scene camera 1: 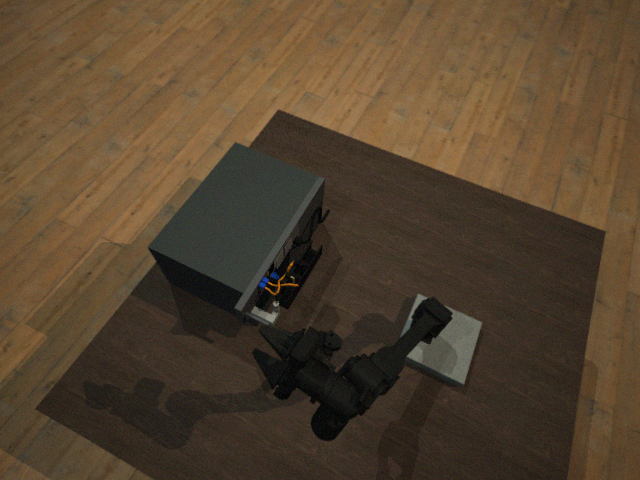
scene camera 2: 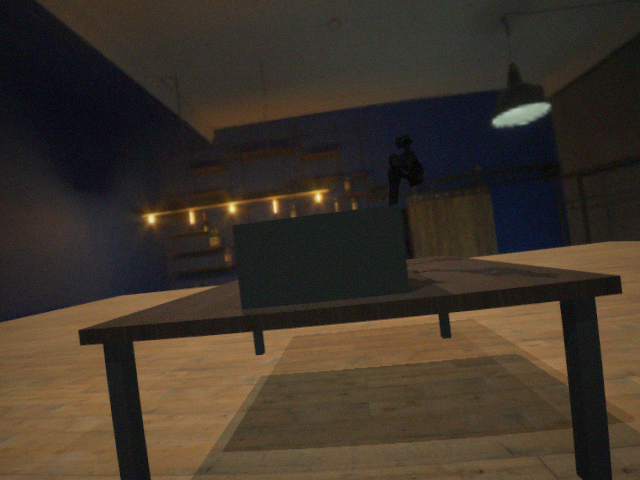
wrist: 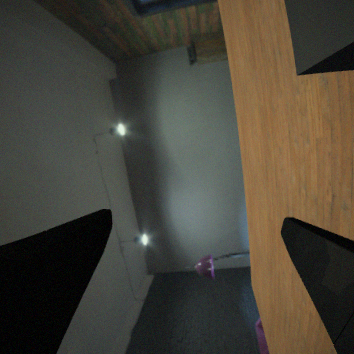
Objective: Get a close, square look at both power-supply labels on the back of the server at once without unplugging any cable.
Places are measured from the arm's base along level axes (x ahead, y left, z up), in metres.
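Pixels of known places: gripper, fingertip midpoint: (scene camera 1: 256,339) (scene camera 2: 411,148) (wrist: 198,222); arm's base, origin of the base link: (scene camera 1: 422,330).
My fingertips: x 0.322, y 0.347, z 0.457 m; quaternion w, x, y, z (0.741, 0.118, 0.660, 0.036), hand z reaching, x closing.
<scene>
Ahead of a thing's pixels: the offset from my fingertips to its top centre. "*": to the spot under its first point. Level surfaces: height alone.
The server (scene camera 1: 237,222) (scene camera 2: 320,258) is a dark grey box on the table. In scene camera 1 its cabled side faces the arm, with orange cables @[* 0.214 m right, 0.075 m ahead, 0.253 m down] (scene camera 1: 279,285), blue plugs @[0.221 m right, 0.128 m ahead, 0.272 m down] (scene camera 1: 264,282) and black cables (scene camera 1: 302,249). The power-supply labels cannot be made out in any view. A grey corner, apparently of the server (wrist: 322,32), shows at the wrist view's top right. My gripper (scene camera 1: 257,338) (wrist: 198,222) is open and empty, with fingers spread, above the table near the server's near corner in scene camera 1. Scene camera 2 sees the server's plain opposite side.
A pale square slab (scene camera 1: 465,335) lies under the arm's base end. A small light block @[* 0.154 m right, 0.094 m ahead, 0.343 m down] (scene camera 1: 264,315) with a little knob sits at the server's near corner. The dark table @[0.491 m down] (scene camera 1: 465,222) (scene camera 2: 170,316) bears all this. The arm (scene camera 2: 405,167) rises behind the server.
</scene>
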